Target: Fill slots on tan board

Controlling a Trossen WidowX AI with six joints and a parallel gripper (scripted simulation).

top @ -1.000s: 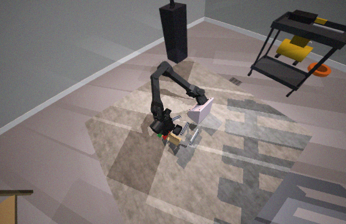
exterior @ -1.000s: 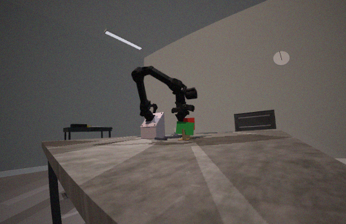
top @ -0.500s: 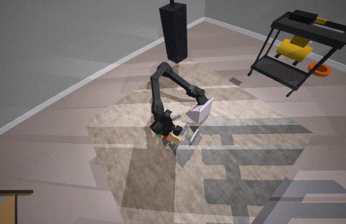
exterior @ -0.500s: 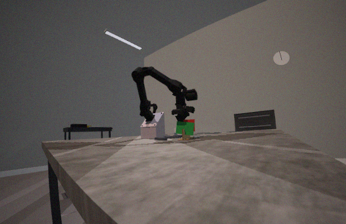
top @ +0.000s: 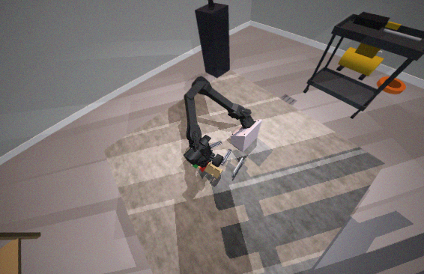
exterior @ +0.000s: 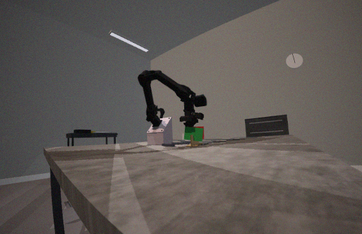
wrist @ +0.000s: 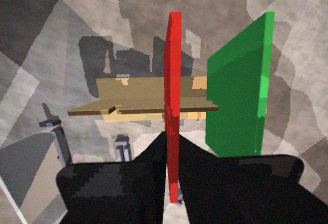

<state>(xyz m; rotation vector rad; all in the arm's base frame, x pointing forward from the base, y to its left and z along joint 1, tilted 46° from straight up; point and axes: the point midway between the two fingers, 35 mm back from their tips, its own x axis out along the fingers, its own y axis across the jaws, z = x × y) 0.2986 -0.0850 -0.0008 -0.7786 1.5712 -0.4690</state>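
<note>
Right now the red board is 30 mm ahead of my gripper tip and 10 mm to the left of it. Round my gripper tip: tan board 30 mm below, 20 mm ahead; then green board 40 mm to the right, 40 mm ahead, 10 mm below; then grey-white board 150 mm to the left, 90 mm behind, 30 mm below.
</note>
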